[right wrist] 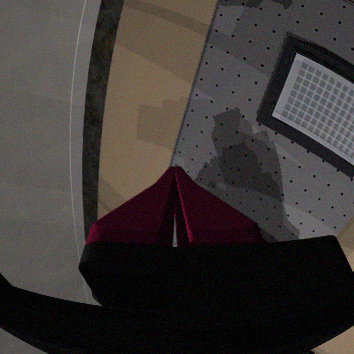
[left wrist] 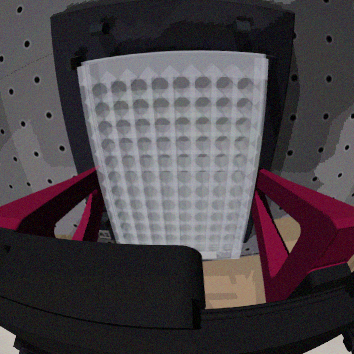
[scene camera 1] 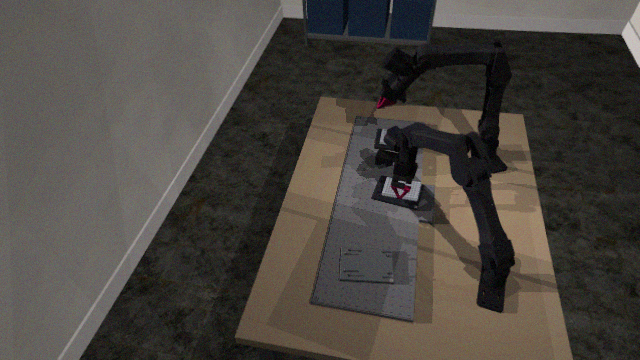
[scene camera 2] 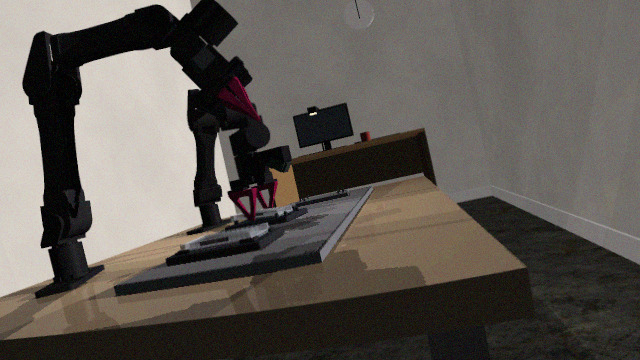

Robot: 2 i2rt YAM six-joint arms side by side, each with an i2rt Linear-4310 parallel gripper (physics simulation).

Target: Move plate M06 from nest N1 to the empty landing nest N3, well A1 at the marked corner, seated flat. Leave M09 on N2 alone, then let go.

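Observation:
My left gripper (scene camera 1: 400, 192) (scene camera 2: 263, 212) (left wrist: 176, 173) is shut on the long sides of a clear-white well plate (scene camera 1: 414, 194) (scene camera 2: 285, 211) (left wrist: 172, 140). The plate is over a dark nest (scene camera 1: 378, 196) (left wrist: 172, 32) whose far end, with two small tabs, is uncovered; seating is unclear. No plate name is legible. A second white plate (scene camera 1: 383, 136) (scene camera 2: 230, 237) (right wrist: 320, 100) sits in another dark nest (right wrist: 278, 80). A flat grey nest (scene camera 1: 367, 265) (scene camera 2: 320, 198) with small raised pegs is empty. My right gripper (scene camera 1: 379, 105) (scene camera 2: 259, 119) (right wrist: 174, 175) is shut, empty and raised beyond the second plate.
The nests stand on a grey perforated board (scene camera 1: 345, 210) (scene camera 2: 305, 245) (left wrist: 30, 95) on the wooden table (scene camera 1: 295, 225). The right arm (scene camera 1: 492, 95) stands above the left arm (scene camera 1: 485, 215) in scene camera 1. A desk with a monitor (scene camera 2: 324, 125) is in the background.

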